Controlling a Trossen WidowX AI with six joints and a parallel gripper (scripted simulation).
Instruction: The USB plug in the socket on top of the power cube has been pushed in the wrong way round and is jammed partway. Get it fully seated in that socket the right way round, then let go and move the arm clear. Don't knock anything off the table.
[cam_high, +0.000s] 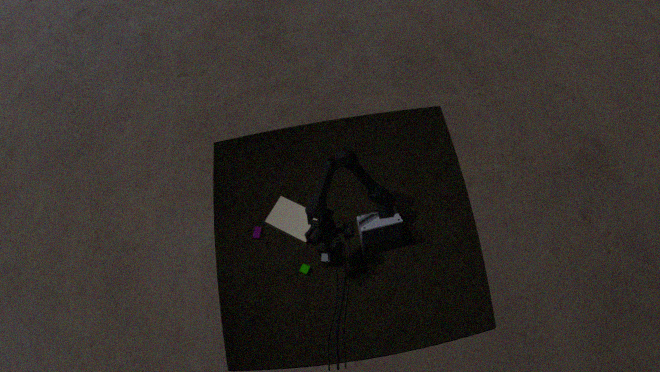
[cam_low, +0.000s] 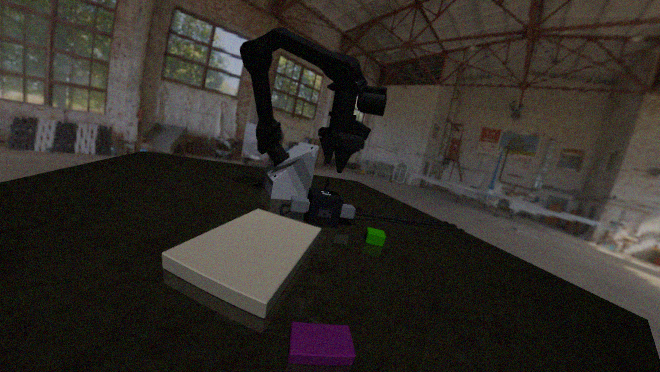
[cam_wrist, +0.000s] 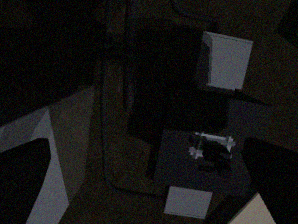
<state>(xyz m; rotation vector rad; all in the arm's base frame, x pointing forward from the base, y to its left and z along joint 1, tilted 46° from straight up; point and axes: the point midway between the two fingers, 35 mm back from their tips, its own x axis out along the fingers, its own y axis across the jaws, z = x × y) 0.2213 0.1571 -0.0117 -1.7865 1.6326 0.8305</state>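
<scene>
Right now the USB plug is 50 mm below my gripper tip, 50 mm ahead of it and 20 mm to the right of it. The rest, counted from my gripper tip: green cube: 150 mm ahead, 130 mm below, 90 mm to the left; USB socket: 70 mm below, 50 mm ahead, 20 mm to the right; flat slab: 210 mm ahead, 170 mm to the right, 130 mm below.
</scene>
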